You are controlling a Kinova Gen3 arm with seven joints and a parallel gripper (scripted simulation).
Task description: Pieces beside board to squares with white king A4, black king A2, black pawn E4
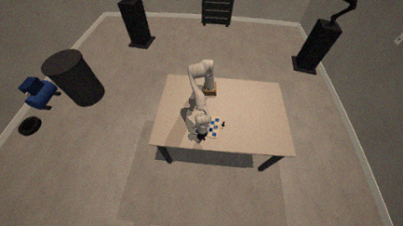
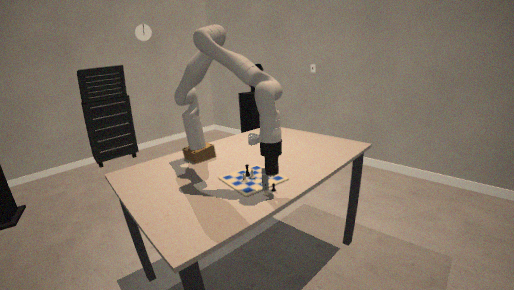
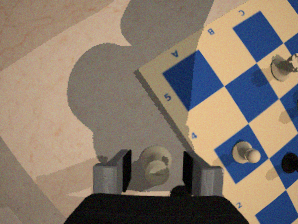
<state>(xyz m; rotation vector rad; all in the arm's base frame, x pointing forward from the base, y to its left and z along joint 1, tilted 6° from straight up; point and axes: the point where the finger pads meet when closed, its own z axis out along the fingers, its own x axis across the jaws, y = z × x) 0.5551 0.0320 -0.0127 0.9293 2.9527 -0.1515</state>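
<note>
Right now my hand is 1 cm above the white king. Round my hand: blue-and-cream chessboard: 14 cm behind, 4 cm to the left, 4 cm below; then black king: 18 cm to the left, 18 cm behind, 1 cm below.
</note>
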